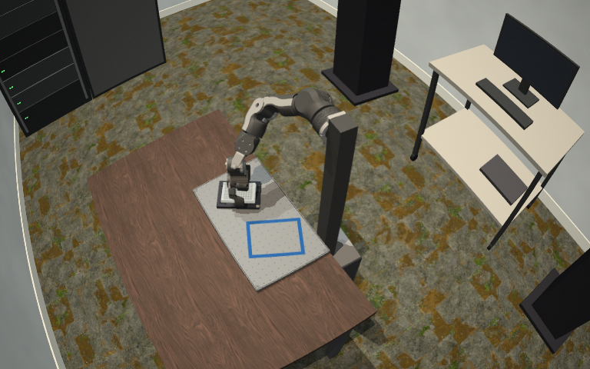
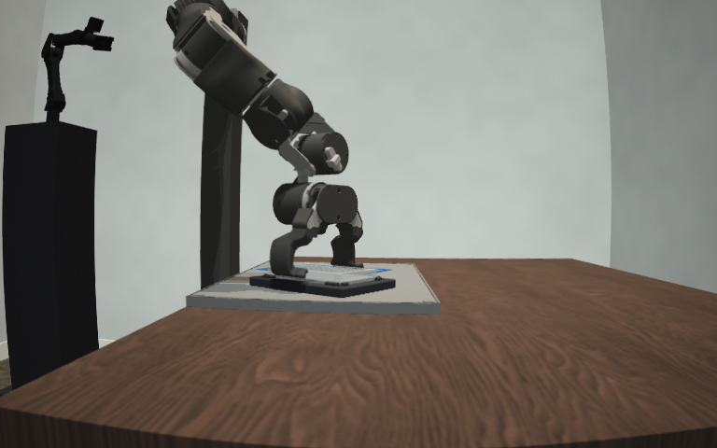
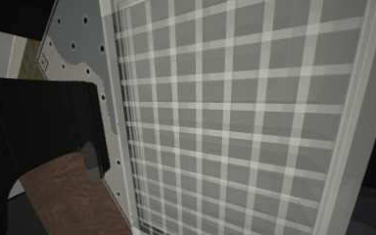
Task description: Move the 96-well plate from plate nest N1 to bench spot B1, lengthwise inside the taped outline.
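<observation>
The 96-well plate is right at my hand. Round my hand: black plate nest N1 (10 mm below).
</observation>
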